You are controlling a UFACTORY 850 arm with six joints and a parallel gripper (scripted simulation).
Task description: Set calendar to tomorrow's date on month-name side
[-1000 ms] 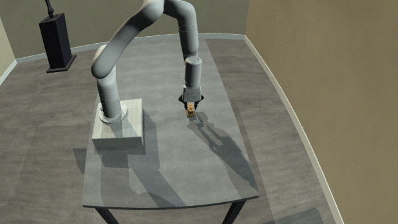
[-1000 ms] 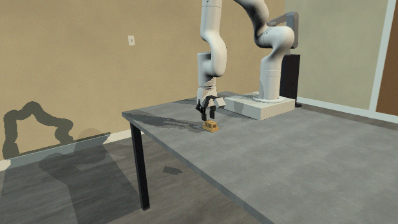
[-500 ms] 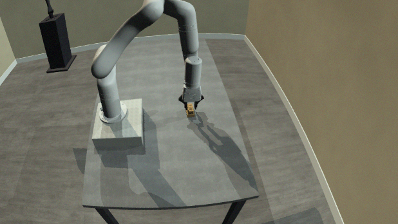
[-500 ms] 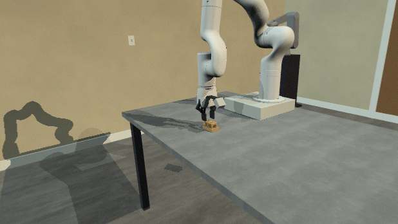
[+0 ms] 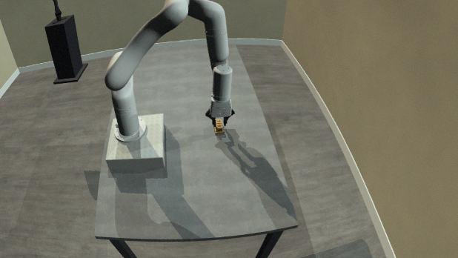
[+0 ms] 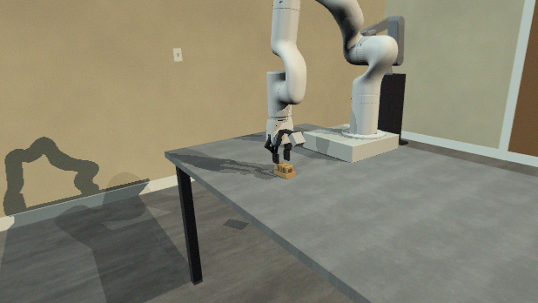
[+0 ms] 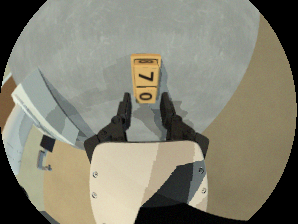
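Right now my hand is 6 cm above the small wooden calendar tray and 2 cm to the right of it.
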